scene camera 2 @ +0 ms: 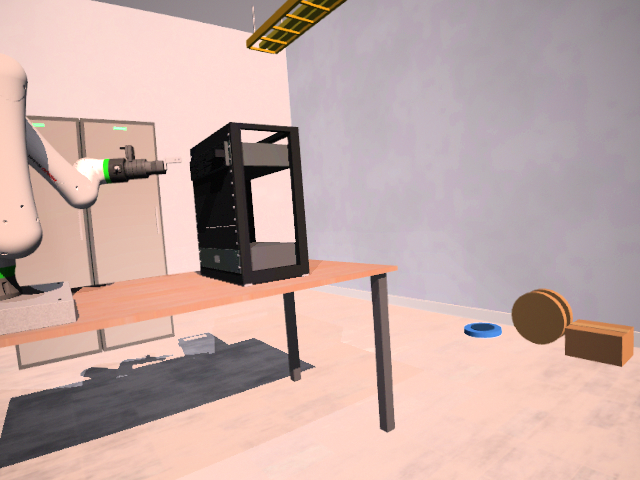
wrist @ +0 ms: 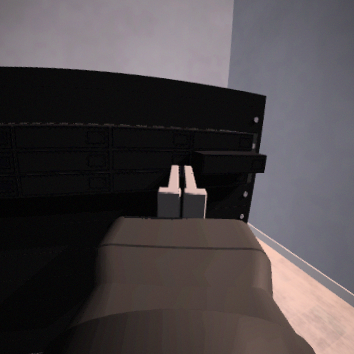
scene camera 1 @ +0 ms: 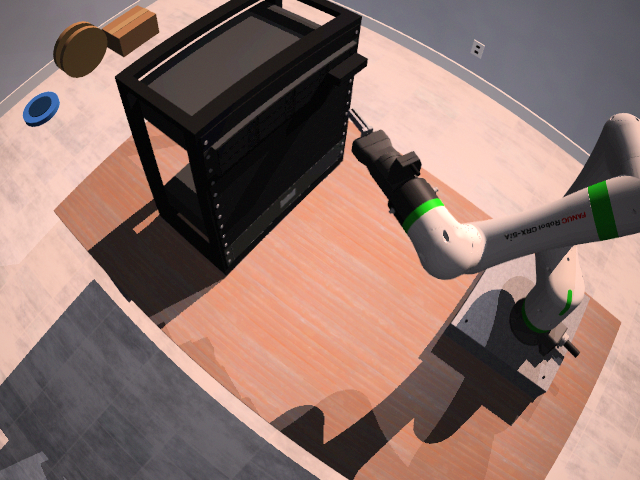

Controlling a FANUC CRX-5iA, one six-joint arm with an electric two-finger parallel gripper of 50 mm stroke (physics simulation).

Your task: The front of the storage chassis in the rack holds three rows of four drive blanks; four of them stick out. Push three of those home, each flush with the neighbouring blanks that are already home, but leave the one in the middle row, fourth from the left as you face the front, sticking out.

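Seen in the pictures: gripper, fingertip midpoint: [scene camera 2: 181, 159] [wrist: 180, 177] [scene camera 1: 351, 111]; arm's base, origin of the base link: [scene camera 1: 530, 321].
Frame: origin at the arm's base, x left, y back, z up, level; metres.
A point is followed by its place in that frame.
Note:
The storage chassis [wrist: 62, 162] @[z 0.415, x 0.298, y -0.705 m] sits high in the black rack [scene camera 1: 279, 66] @[z 0.527, x 0.266, y -0.733 m] [scene camera 2: 302, 206] @[z 0.206, x 0.029, y -1.041 m]. The middle-row, fourth-from-left drive blank [scene camera 1: 351, 68] @[z 0.431, x 0.080, y -0.702 m] [scene camera 2: 220, 153] @[z 0.417, x 0.022, y -0.724 m] [wrist: 232, 162] @[z 0.419, x 0.081, y -0.697 m] sticks well out of the front. The top-row blanks seen in the wrist view look flush with each other. The lower right area is dark and partly behind the fingers, so I cannot tell how the bottom-row blanks there stand; the far left column is cut off. My gripper [scene camera 1: 351, 111] @[z 0.422, x 0.178, y -0.608 m] [scene camera 2: 180, 160] @[z 0.422, x 0.178, y -0.608 m] [wrist: 180, 177] @[z 0.422, x 0.178, y -0.608 m] is shut and empty, in front of the rack, its tips apart from the front and lower left of the protruding blank in the wrist view.
The rack stands on the wooden table [scene camera 1: 320, 289] @[z -0.076, x 0.330, y -0.504 m] [scene camera 2: 341, 268] @[z -0.076, x 0.090, y -1.238 m]. A chassis with a light label [scene camera 1: 287, 197] @[z 0.023, x 0.246, y -0.727 m] [scene camera 2: 217, 258] @[z 0.019, x 0.237, y -0.728 m] fills the rack's bottom. A yellow cable ladder [scene camera 2: 294, 25] hangs above. A cardboard box [scene camera 1: 131, 31] [scene camera 2: 594, 343], a round spool and a blue ring lie on the floor.

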